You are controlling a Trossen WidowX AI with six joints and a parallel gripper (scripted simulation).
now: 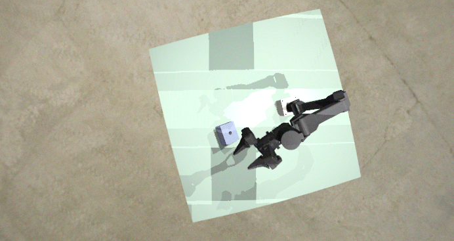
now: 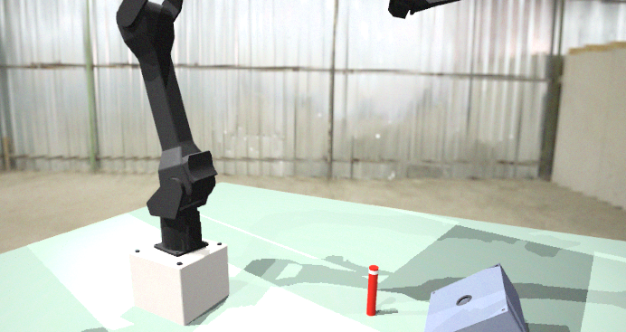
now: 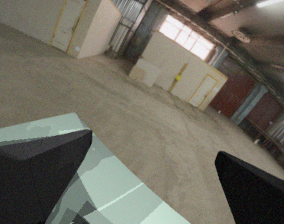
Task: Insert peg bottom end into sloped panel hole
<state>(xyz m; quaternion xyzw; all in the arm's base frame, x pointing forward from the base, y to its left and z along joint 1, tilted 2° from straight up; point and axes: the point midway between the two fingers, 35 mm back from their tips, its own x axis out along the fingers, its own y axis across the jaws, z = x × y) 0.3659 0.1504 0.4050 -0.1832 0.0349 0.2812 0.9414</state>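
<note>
My gripper tip is now 440 mm above the red round peg, 110 mm past it and 40 mm to the left of it. Round my gripper tip: sloped panel 440 mm below, 50 mm to the right, 40 mm ahead.
</note>
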